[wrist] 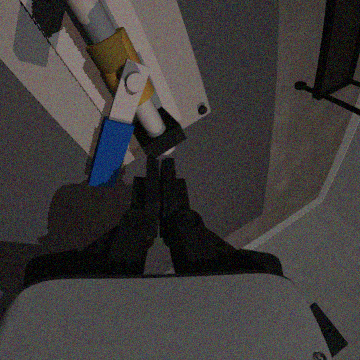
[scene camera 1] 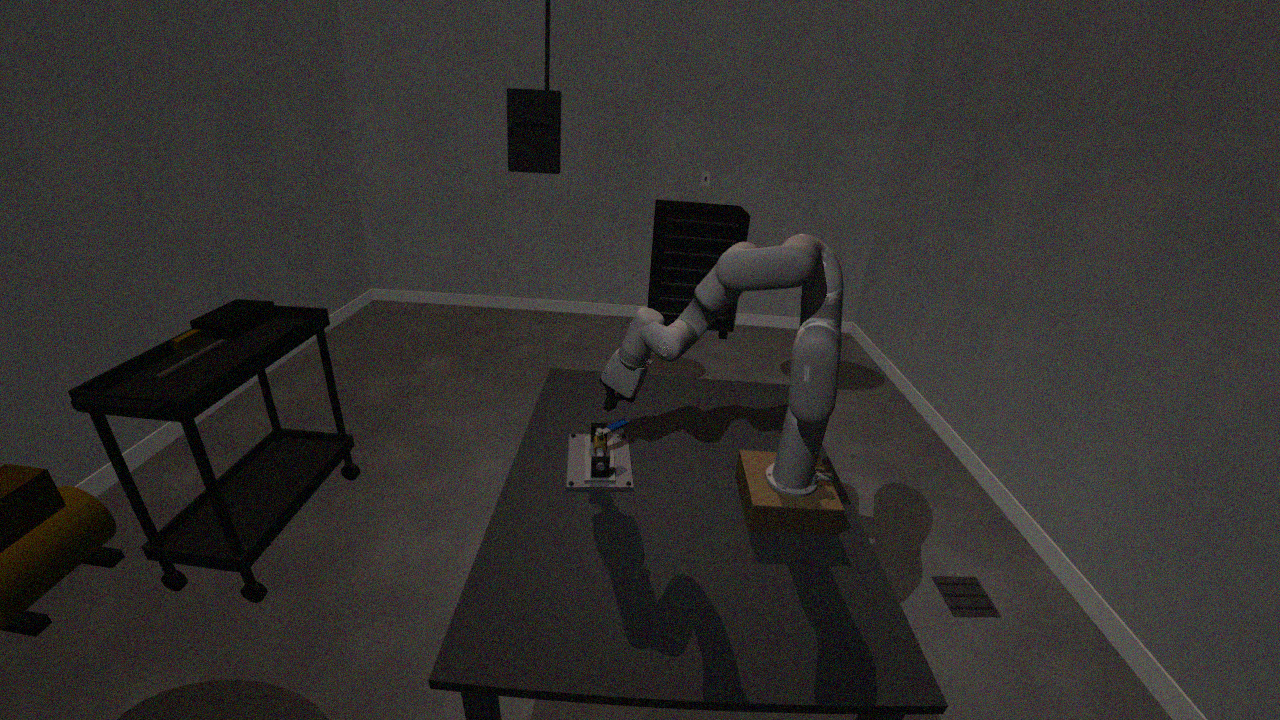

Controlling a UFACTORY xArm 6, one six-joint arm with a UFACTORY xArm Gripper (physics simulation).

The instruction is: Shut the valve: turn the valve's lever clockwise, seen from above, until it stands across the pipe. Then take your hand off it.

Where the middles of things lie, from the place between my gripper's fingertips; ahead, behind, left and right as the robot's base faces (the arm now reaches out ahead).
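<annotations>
Position of my hand relative to the valve lever (wrist: 116, 128): 1 cm past it, 1 cm to the right of it, 5 cm above it. The pale base plate (scene camera 1: 576, 453), measured from my hand, is 1 cm ahead, 4 cm to the left and 14 cm below. Going by their middles, of the things named here the valve lever is the nearest to my hand.
</annotations>
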